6 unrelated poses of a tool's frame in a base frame.
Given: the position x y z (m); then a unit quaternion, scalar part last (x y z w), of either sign.
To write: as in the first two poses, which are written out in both.
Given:
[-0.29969 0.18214 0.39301 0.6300 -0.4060 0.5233 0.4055]
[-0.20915 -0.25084 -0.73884 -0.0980 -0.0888 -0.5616 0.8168]
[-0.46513 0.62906 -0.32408 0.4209 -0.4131 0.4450 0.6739]
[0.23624 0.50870 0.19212 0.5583 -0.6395 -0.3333 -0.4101]
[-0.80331 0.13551 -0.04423 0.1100 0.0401 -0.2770 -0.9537]
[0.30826 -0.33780 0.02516 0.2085 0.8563 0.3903 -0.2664]
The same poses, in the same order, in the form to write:
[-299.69 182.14 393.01 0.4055 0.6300 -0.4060 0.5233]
[-209.15 -250.84 -738.84 0.8168 -0.0980 -0.0888 -0.5616]
[-465.13 629.06 -324.08 0.6739 0.4209 -0.4131 0.4450]
[236.24 508.70 192.12 0.4101 -0.5583 0.6395 0.3333]
[-803.31 135.51 -44.23 0.9537 -0.1100 -0.0401 0.2770]
[308.26 -337.80 25.16 0.2664 -0.2085 -0.8563 -0.3903]

